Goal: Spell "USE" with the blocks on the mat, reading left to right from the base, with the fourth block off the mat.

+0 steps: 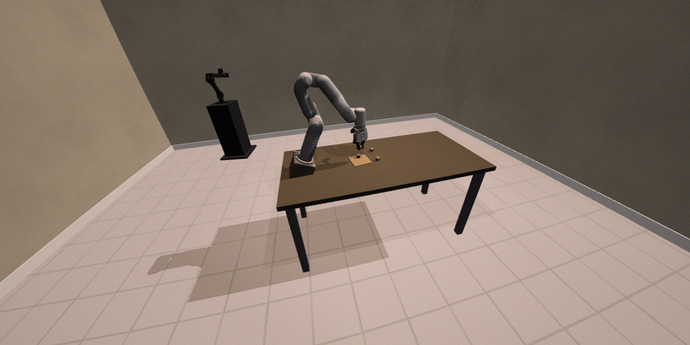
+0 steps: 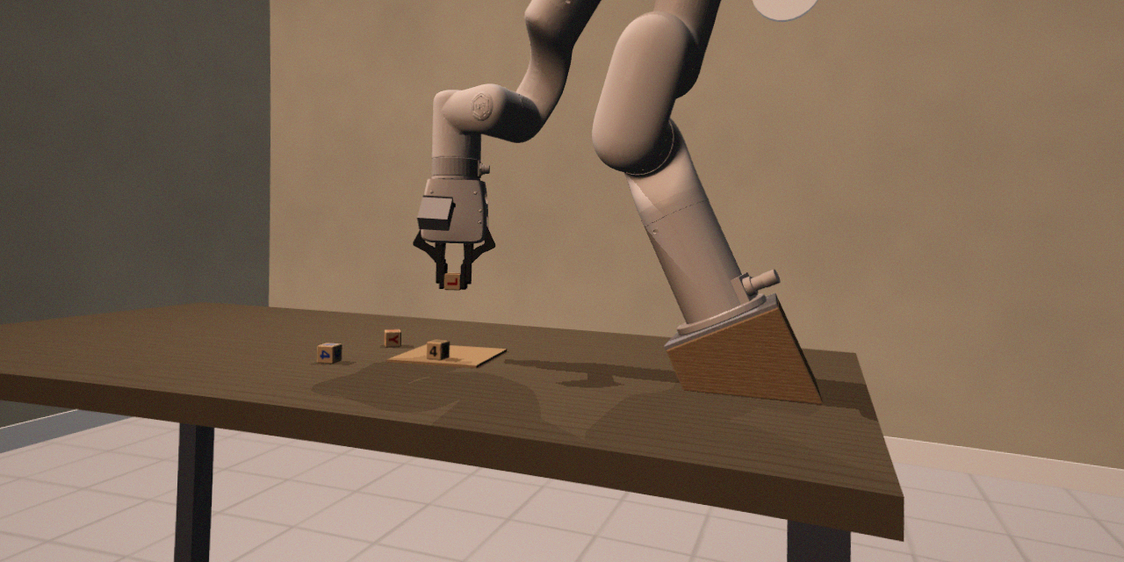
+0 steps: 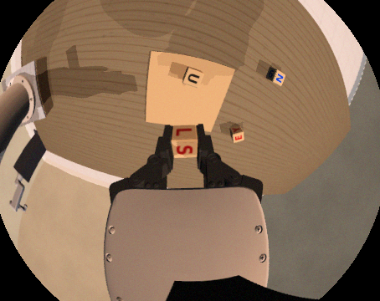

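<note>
Now: the tan mat 12 cm below my hand and 1 cm to the left of it.
</note>
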